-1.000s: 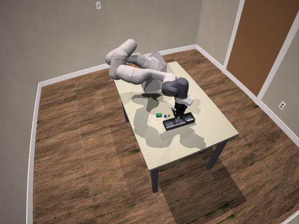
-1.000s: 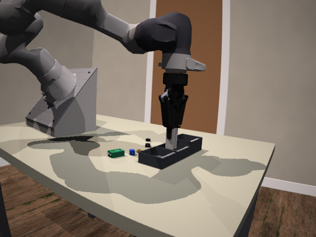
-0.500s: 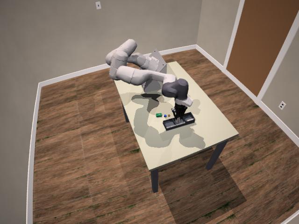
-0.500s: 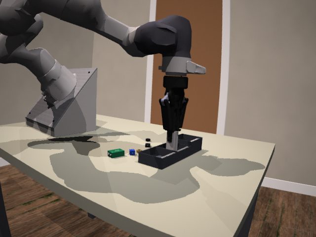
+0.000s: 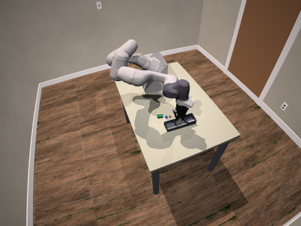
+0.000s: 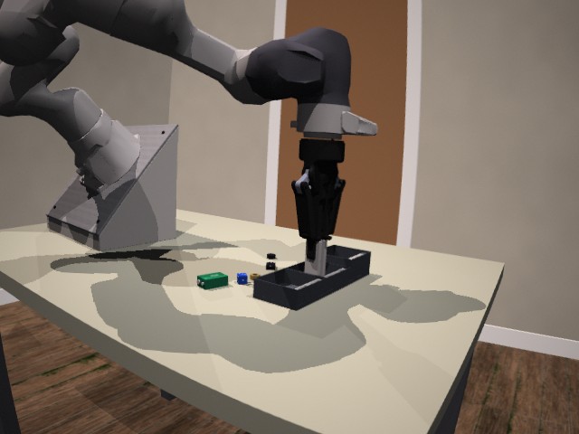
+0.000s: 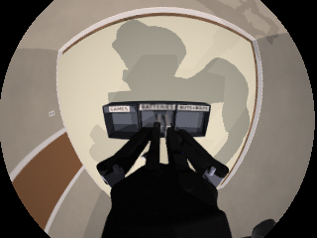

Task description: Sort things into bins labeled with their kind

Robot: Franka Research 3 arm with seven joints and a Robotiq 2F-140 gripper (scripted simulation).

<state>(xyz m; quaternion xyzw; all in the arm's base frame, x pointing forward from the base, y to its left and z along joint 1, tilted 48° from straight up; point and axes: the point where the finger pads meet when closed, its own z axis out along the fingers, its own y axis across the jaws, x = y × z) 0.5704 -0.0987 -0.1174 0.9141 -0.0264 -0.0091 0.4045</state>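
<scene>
My gripper is now 30 mm above the joined bins and 10 mm to the right of it. Round my hand: tan ring: 100 mm behind, 50 mm below, 40 mm to the right; small blue cube: 100 mm behind, 70 mm to the right, 40 mm below; small black piece: 130 mm behind, 50 mm to the left, 50 mm below.
</scene>
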